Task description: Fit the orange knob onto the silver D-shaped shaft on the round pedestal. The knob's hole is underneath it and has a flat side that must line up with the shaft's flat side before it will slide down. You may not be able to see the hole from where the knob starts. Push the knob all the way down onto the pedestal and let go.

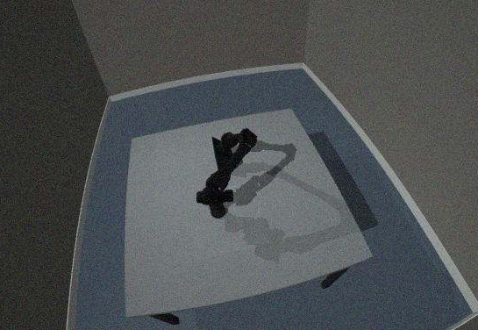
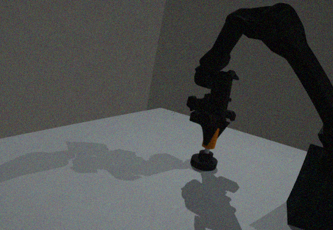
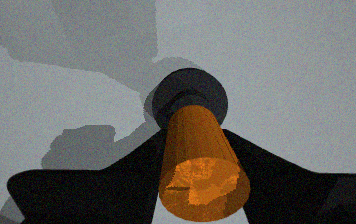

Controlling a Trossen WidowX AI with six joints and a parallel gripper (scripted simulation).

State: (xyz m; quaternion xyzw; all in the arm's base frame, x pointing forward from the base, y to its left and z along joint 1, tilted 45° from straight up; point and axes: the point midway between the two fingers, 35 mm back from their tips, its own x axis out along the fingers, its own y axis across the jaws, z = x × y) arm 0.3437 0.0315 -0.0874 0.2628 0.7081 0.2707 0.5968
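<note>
The orange knob lies 30 mm above my gripper tip. The rest, counted from my gripper tip: round dark pedestal (40 mm below).
</note>
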